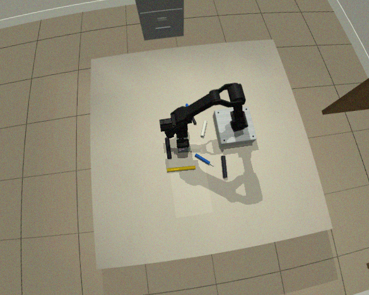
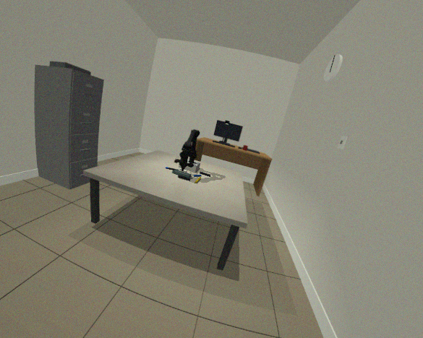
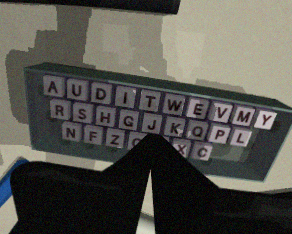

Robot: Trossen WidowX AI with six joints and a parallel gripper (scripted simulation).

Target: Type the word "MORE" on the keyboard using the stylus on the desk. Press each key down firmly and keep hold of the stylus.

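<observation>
Right now my gripper tip is 180 mm to the right of the stylus, 100 mm past it and 30 mm above it. Round my gripper tip: grey stylus tip 200 mm to the left, 120 mm behind, 30 mm below; white cylinder 140 mm behind, 30 mm below, 20 mm to the right; yellow pencil 170 mm to the left, 50 mm ahead, 30 mm below.
</observation>
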